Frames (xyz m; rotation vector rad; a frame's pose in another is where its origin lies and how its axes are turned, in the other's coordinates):
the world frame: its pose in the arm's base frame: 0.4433 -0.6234 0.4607 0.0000 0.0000 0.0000
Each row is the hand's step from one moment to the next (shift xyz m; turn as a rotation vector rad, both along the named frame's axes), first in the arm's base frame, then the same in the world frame.
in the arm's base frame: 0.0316 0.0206 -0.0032 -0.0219 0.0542 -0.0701
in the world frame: 0.0316 0.0206 -0.0032 -0.0219 0.0542 -0.0701
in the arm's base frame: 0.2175 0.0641 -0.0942 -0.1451 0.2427 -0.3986
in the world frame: 0.2175 0.0641 -0.0942 -0.1451 0.2427 -0.3986
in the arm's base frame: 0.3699 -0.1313 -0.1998 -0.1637 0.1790 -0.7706
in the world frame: 0.3699 -0.1313 -0.1998 -0.1637 0.1790 -0.7706
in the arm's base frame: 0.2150 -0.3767 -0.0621 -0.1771 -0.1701 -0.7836
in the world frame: 0.2150 -0.3767 -0.0621 -0.1771 -0.1701 -0.7836
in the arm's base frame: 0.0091 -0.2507 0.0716 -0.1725 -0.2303 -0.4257
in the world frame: 0.0091 -0.2507 0.0716 -0.1725 -0.2303 -0.4257
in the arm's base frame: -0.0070 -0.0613 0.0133 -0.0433 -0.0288 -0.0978
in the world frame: -0.0070 -0.0613 0.0133 -0.0433 -0.0288 -0.0978
